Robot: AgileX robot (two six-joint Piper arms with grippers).
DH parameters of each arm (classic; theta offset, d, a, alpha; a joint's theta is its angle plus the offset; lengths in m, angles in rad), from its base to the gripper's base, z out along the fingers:
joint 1: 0 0.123 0 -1.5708
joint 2: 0.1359 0 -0.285 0
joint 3: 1.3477 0 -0.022 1.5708
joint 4: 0 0.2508 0 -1.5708
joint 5: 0 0 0.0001 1.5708
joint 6: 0 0.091 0 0
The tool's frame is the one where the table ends.
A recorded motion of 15 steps. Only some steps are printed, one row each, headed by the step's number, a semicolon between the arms.
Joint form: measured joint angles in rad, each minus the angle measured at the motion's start. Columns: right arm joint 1, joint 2, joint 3, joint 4, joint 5, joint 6; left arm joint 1, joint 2, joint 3, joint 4, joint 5, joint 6.
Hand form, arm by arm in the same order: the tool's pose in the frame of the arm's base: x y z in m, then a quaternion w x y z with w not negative. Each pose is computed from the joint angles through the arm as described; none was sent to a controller.
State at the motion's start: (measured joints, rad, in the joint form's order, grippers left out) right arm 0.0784 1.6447 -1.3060 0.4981 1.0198 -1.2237; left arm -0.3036 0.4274 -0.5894 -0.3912 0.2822 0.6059
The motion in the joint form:
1: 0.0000 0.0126 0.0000 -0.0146 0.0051 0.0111; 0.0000 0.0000 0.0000 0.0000 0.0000 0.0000
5: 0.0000 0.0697 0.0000 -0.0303 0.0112 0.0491; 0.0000 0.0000 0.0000 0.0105 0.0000 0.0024
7: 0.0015 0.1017 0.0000 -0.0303 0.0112 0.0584; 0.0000 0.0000 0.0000 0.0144 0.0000 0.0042
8: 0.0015 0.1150 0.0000 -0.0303 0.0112 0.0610; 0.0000 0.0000 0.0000 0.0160 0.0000 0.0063
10: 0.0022 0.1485 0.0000 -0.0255 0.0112 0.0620; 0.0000 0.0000 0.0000 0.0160 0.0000 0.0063
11: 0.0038 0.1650 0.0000 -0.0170 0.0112 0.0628; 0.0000 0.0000 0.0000 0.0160 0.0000 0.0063
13: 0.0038 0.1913 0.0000 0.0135 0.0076 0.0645; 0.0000 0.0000 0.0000 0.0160 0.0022 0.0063
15: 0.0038 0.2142 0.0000 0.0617 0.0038 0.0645; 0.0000 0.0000 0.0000 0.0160 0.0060 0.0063
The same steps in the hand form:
1: 0.3344 0.0626 0.2779 0.23320 -0.50297 0.82463 0.11234; 0.0802 -0.0353 0.3571 0.69971 0.22294 0.67572 -0.06407
5: 0.3420 0.0622 0.2577 0.20031 -0.48859 0.84004 0.12448; 0.0803 -0.0351 0.3570 0.69980 0.22637 0.67498 -0.05870
7: 0.3460 0.0630 0.2466 0.18557 -0.48350 0.84517 0.13221; 0.0804 -0.0350 0.3570 0.69985 0.22794 0.67459 -0.05639
8: 0.3476 0.0632 0.2419 0.17953 -0.48161 0.84708 0.13519; 0.0804 -0.0350 0.3570 0.69990 0.22905 0.67428 -0.05497
10: 0.3514 0.0641 0.2303 0.16563 -0.47821 0.85037 0.14403; 0.0804 -0.0350 0.3570 0.69990 0.22905 0.67428 -0.05497
11: 0.3531 0.0654 0.2247 0.15997 -0.47534 0.85190 0.15076; 0.0804 -0.0350 0.3570 0.69990 0.22905 0.67428 -0.05497
13: 0.3563 0.0676 0.2163 0.15606 -0.46454 0.85567 0.16639; 0.0804 -0.0350 0.3568 0.69915 0.22954 0.67487 -0.05519
15: 0.3592 0.0710 0.2097 0.15750 -0.44950 0.85910 0.18731; 0.0803 -0.0351 0.3565 0.69785 0.23039 0.67590 -0.05557

